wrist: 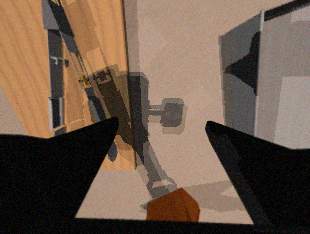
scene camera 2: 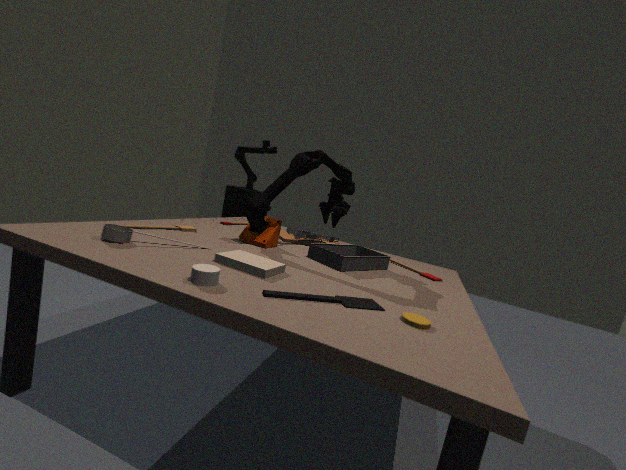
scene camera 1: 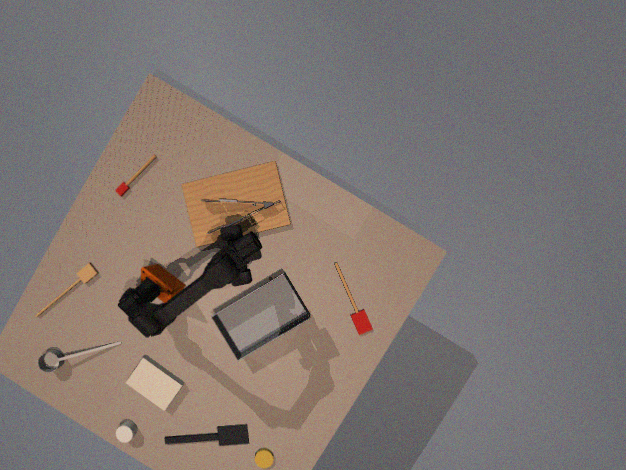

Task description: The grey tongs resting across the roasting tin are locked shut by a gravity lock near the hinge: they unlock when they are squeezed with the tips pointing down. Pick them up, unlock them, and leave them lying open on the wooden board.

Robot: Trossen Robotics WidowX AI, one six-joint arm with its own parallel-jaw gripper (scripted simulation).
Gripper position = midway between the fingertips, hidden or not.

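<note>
Scene camera 1: white block (scene camera 1: 150, 379). Scene camera 2: black spatula (scene camera 2: 349, 302). Wrist view: the gripper (wrist: 162, 123) is open, holds nothing. White block out of frame in the wrist view. Black spatula out of frame in the wrist view.
</note>
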